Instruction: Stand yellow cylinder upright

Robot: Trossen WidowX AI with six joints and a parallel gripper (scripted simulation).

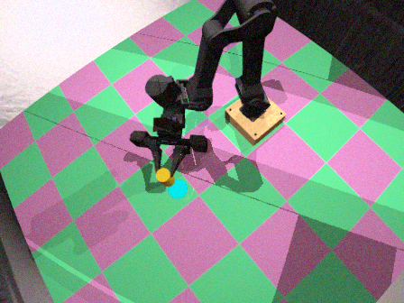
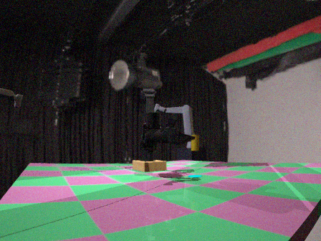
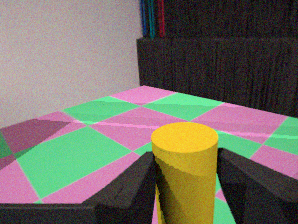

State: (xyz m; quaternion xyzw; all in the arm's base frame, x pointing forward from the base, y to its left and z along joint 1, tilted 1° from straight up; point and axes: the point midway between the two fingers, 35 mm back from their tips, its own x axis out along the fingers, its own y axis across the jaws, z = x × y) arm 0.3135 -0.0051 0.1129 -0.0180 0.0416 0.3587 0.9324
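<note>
The cyan circle lies 160 mm below my gripper tip. The rest, counted from my gripper tip: yellow tall cylinder (20 mm below).
</note>
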